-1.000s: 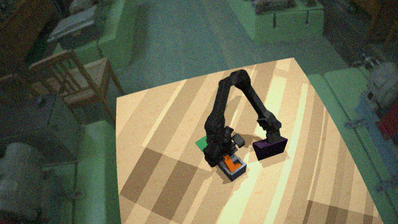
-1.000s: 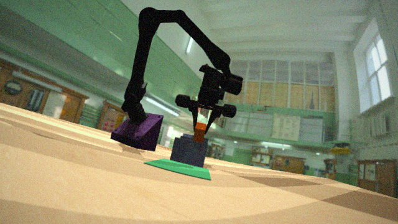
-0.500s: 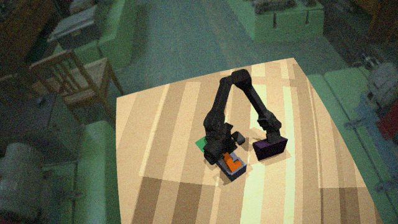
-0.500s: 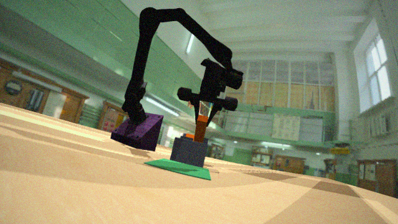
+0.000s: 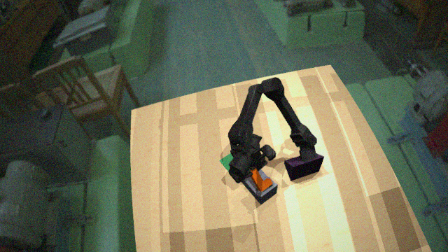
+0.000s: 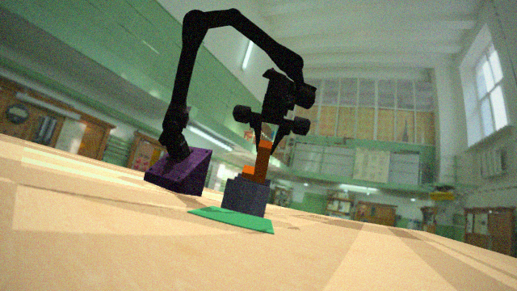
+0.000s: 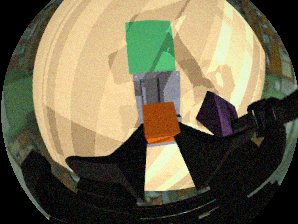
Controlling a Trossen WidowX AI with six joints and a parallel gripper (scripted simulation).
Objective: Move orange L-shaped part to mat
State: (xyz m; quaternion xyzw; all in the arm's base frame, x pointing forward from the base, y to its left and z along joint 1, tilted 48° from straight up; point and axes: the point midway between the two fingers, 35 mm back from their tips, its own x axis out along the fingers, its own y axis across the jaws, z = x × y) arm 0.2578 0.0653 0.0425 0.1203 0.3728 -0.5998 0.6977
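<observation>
The green mat lies 40 mm ahead of my gripper tip, 140 mm to the right of it and 160 mm below it. Also, from my gripper tip: orange L-shaped part: 30 mm behind, 20 mm to the left, 30 mm below.
</observation>
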